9 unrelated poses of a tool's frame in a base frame.
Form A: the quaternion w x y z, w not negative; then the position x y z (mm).
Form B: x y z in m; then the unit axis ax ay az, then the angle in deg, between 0 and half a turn. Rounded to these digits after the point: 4 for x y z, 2 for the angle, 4 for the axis.
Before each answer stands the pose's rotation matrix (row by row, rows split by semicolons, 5 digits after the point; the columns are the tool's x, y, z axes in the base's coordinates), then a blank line. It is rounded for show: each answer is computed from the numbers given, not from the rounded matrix.
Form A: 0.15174, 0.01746, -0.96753, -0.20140, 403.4, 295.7, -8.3
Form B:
-0.95334 0.02733 -0.30066; -0.09491 0.91827 0.38442; 0.28659 0.39502 -0.87283

0.4034, 0.2957, -0.0083, 0.0177, -0.9789, -0.2038, 162.54
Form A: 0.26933, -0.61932, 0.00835, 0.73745, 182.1, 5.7, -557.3
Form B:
-0.08781 -0.40758 -0.90894; 0.38689 -0.85478 0.34592; -0.91793 -0.32129 0.23274

0.1821, 0.0057, -0.5573, -0.6431, 0.0087, 0.7657, 148.75
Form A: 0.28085, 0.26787, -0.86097, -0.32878, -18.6, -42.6, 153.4
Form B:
-0.69874 -0.27658 -0.65975; -0.64593 0.64030 0.41568; 0.30747 0.71660 -0.62605

-0.0186, -0.0426, 0.1534, 0.2791, -0.8971, -0.3426, 147.38
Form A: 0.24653, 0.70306, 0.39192, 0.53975, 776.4, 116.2, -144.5
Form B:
0.11014 0.28496 0.95219; 0.81721 -0.57124 0.07643; 0.56571 0.76973 -0.29579

0.7764, 0.1162, -0.1445, 0.7255, 0.4044, 0.5569, 151.46
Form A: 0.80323, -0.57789, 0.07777, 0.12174, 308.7, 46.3, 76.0
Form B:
0.95826 -0.28545 -0.01577; 0.10568 0.30245 0.94729; -0.26564 -0.90942 0.31999

0.3087, 0.0463, 0.0760, -0.9701, 0.1306, 0.2044, 73.12
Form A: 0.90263, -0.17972, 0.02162, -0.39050, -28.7, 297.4, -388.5
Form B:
0.69408 0.69718 0.17939; -0.71273 0.63042 0.30756; 0.10133 -0.34133 0.93447

-0.0287, 0.2974, -0.3885, -0.4176, 0.0502, -0.9073, 50.99
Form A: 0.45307, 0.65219, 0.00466, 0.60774, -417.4, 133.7, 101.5
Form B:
0.26126 -0.54462 0.79695; 0.55678 -0.58941 -0.58531; 0.78851 0.59664 0.14925

-0.4174, 0.1337, 0.1015, 0.7316, 0.0052, 0.6817, 126.12
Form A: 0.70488, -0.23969, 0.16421, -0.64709, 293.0, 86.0, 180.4
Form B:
0.10862 0.83352 0.54170; -0.99096 0.04764 0.12539; 0.07871 -0.55042 0.83117

0.2930, 0.0860, 0.1804, -0.3379, 0.2315, -0.9123, 90.36
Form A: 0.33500, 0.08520, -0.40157, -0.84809, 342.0, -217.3, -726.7
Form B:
-0.76103 0.49979 -0.41357; -0.63665 -0.45303 0.62405; 0.12454 0.73822 0.66296

0.3420, -0.2173, -0.7267, 0.0904, -0.4262, -0.9001, 140.85
